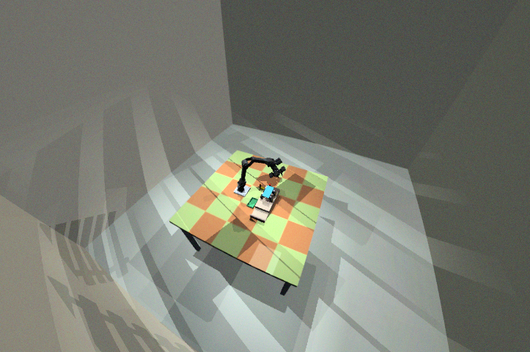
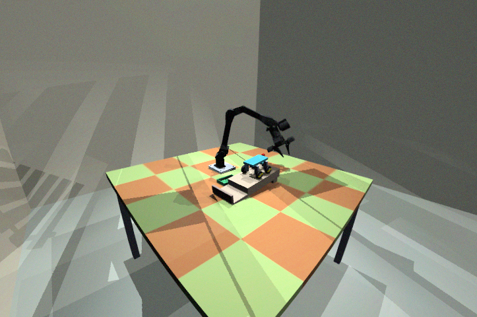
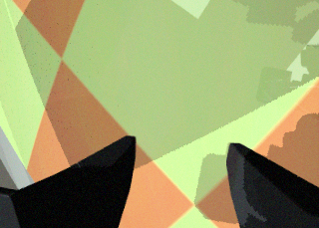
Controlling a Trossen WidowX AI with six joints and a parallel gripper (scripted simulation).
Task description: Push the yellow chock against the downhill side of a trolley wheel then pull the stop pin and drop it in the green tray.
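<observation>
Now: gripper tip 15 cm to the left of the yellow chock, 14 cm past it and 11 cm above it. Also, from my gripper tip: ramp 27 cm to the right, 8 cm below; trolley 27 cm to the right, 2 cm below; stop pin 18 cm to the right, 3 cm behind.
</observation>
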